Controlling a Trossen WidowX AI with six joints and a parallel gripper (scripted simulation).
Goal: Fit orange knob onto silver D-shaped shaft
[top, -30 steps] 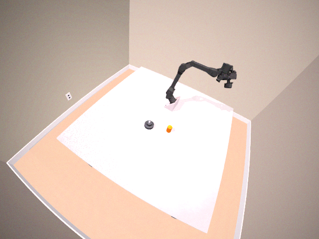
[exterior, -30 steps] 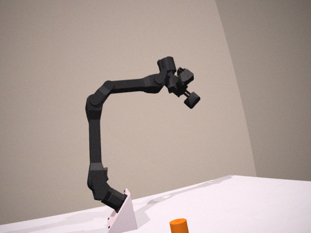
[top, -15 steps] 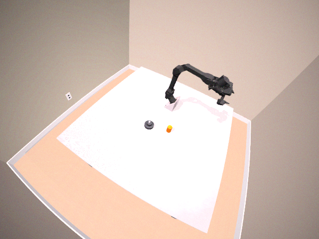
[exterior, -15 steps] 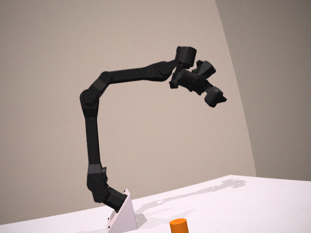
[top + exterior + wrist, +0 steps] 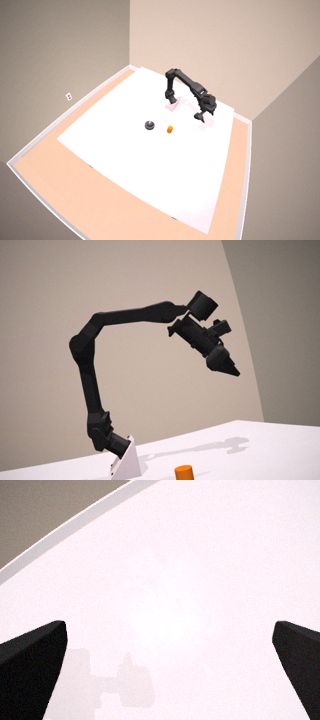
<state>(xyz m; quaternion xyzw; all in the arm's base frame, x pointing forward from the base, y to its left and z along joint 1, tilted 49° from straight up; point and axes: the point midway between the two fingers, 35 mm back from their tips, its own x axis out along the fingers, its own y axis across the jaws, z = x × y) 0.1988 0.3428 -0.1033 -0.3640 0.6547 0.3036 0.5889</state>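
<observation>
Right now the orange knob is 230 mm to the right of my gripper tip, 210 mm below it and 90 mm ahead of it. From my gripper tip the other things lie so: pedestal with silver shaft 400 mm to the right, 230 mm below, 130 mm ahead.
</observation>
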